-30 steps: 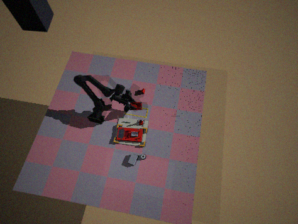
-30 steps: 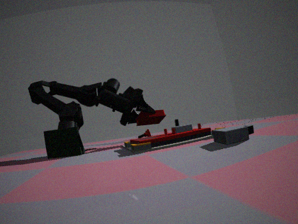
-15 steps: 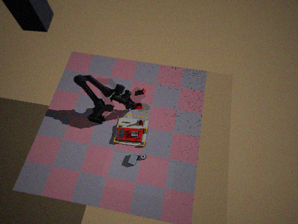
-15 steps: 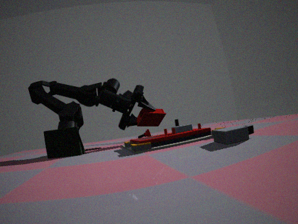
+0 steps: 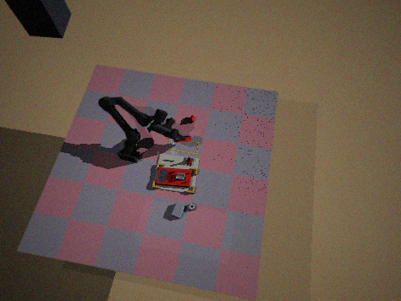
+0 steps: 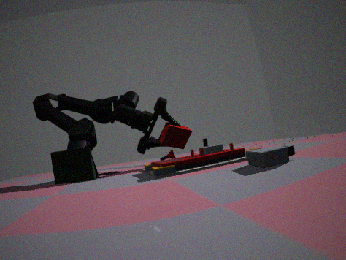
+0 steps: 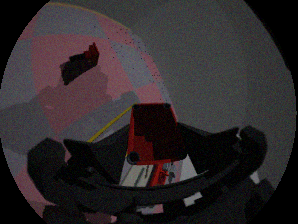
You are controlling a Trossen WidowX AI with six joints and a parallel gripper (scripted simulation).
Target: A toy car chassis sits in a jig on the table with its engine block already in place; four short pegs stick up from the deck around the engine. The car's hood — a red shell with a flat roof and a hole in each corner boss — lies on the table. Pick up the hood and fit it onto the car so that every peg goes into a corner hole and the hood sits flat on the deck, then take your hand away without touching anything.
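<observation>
The red hood is 10 mm to the right of my gripper tip. From my gripper tip the other things lie so: grey engine block: 220 mm to the right, 60 mm below, 10 mm ahead.
</observation>
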